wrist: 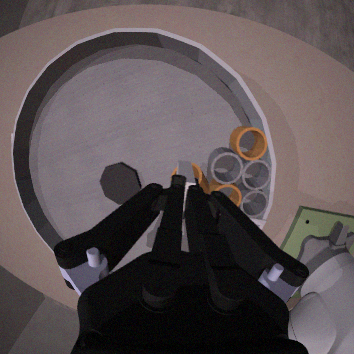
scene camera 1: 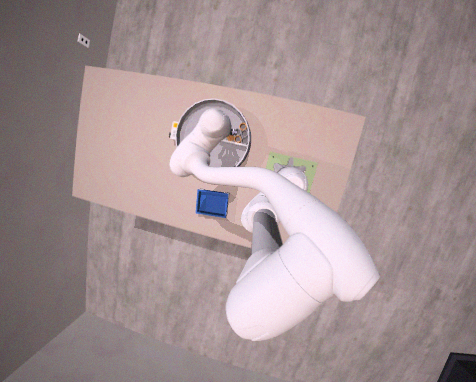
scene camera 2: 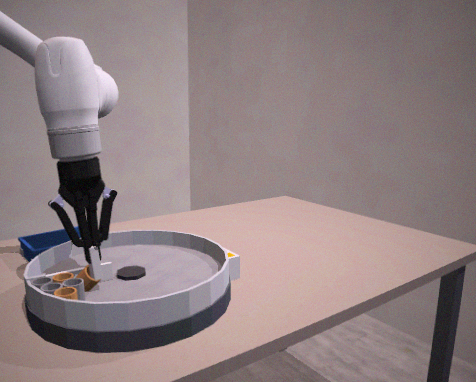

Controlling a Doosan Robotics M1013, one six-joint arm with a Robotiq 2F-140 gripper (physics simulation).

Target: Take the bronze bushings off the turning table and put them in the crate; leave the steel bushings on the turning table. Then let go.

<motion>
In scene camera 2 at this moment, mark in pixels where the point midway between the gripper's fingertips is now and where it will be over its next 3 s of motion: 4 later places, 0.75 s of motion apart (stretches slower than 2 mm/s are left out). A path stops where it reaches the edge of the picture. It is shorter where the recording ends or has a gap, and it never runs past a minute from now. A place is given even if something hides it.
My gripper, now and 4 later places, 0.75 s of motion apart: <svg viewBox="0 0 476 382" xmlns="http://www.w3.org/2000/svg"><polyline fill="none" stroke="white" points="96,277 97,263 107,272 107,282 108,291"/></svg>
</motion>
